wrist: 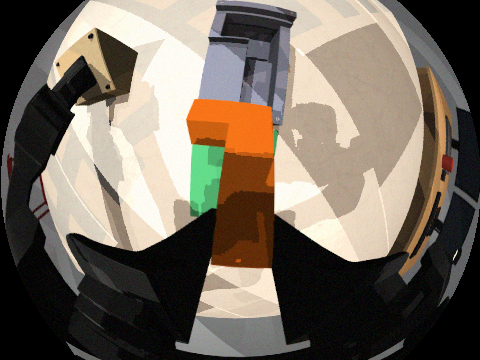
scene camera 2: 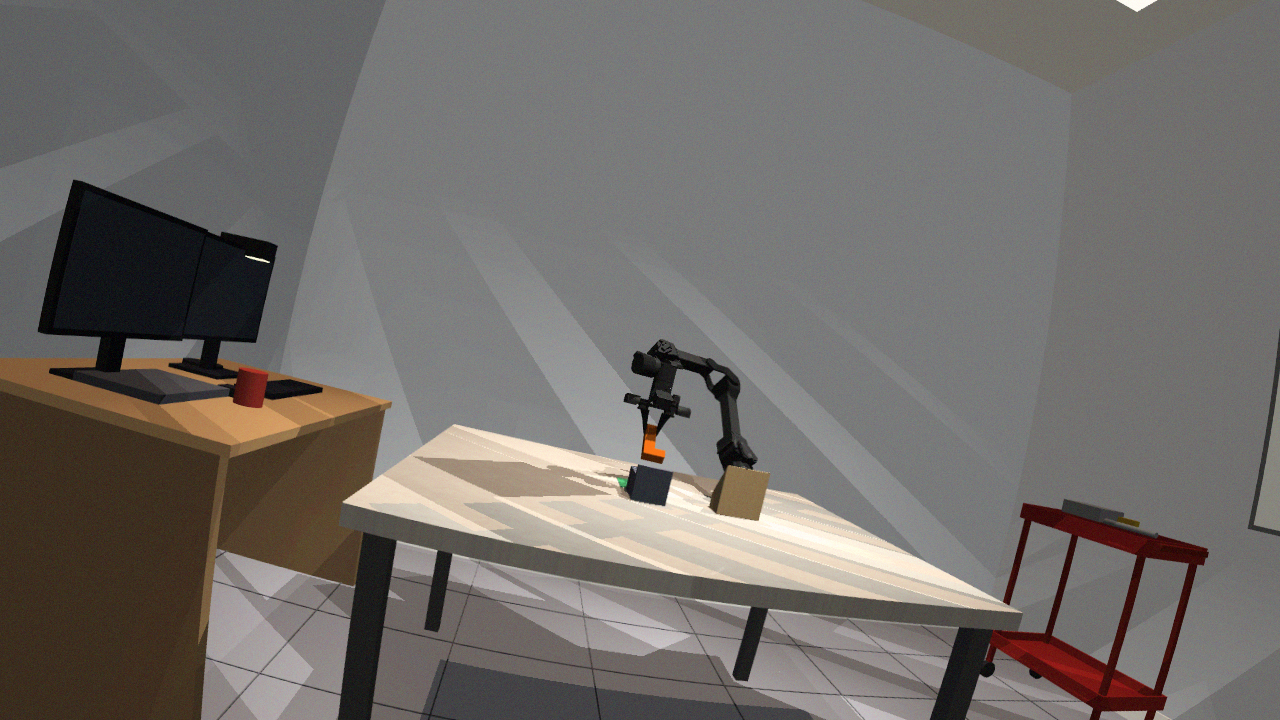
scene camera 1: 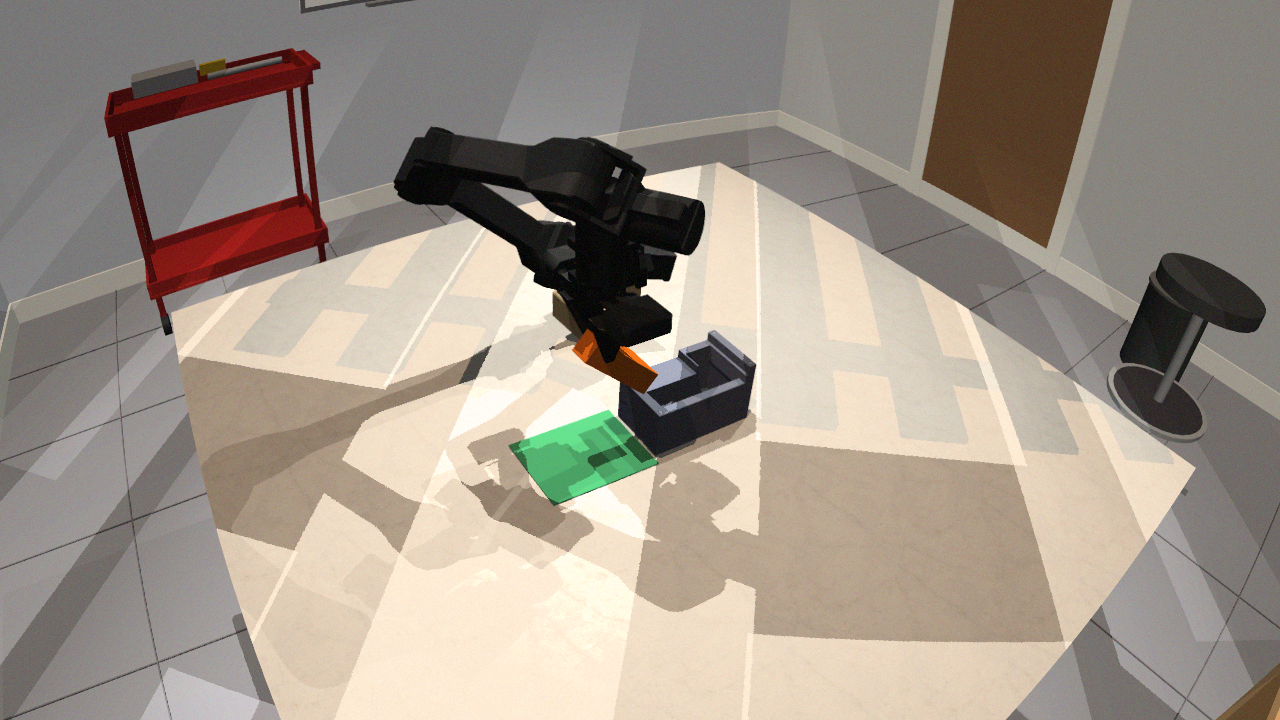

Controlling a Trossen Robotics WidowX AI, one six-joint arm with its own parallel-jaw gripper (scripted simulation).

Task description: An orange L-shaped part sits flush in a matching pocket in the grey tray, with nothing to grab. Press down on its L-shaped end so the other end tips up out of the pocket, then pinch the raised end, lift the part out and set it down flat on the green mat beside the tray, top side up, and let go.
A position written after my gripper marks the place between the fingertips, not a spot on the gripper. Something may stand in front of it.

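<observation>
There is a green mat [scene camera 1: 566, 462] here, and the wrist view has the mat as well [wrist: 206, 162]. My own gripper [scene camera 1: 601, 354] appears too; I find it again in the wrist view [wrist: 242, 218], and scene camera 2 gives me the gripper once more [scene camera 2: 649, 435].
</observation>
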